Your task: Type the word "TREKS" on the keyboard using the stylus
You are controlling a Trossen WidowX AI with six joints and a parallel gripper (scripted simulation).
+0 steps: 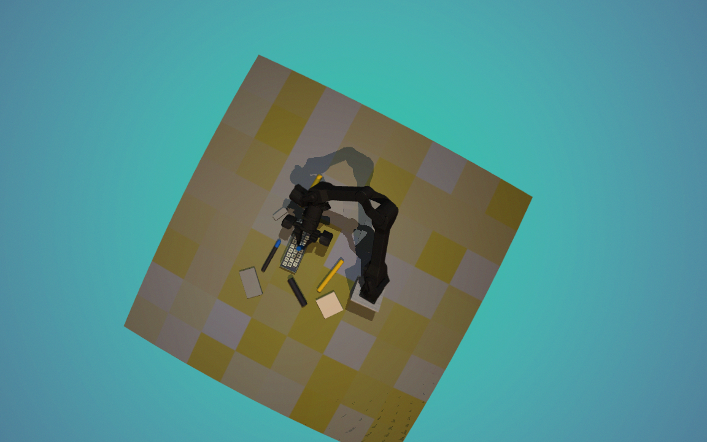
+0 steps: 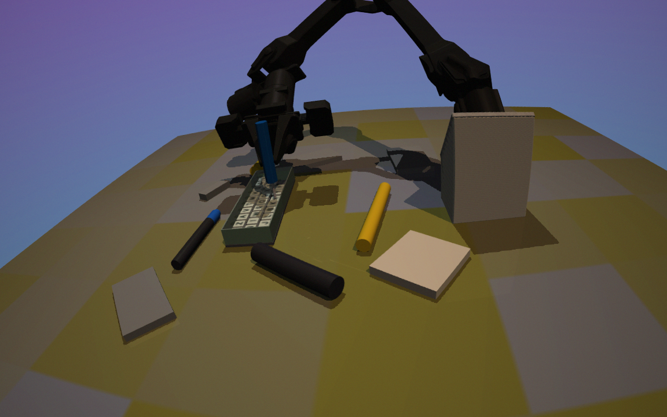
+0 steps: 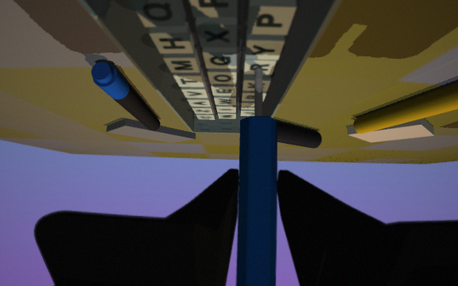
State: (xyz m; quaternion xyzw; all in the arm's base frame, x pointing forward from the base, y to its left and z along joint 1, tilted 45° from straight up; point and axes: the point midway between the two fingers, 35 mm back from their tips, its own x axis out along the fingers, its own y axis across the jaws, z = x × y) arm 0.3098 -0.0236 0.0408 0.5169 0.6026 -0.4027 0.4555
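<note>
Now: the small grey block 14 cm ahead of my gripper tip, 7 cm to the right of it and 6 cm below it. The rest, counted from my gripper tip: grey stylus tip: 5 cm below; blue stylus: 1 cm below; yellow cylinder: 15 cm behind, 6 cm below, 4 cm to the left.
</note>
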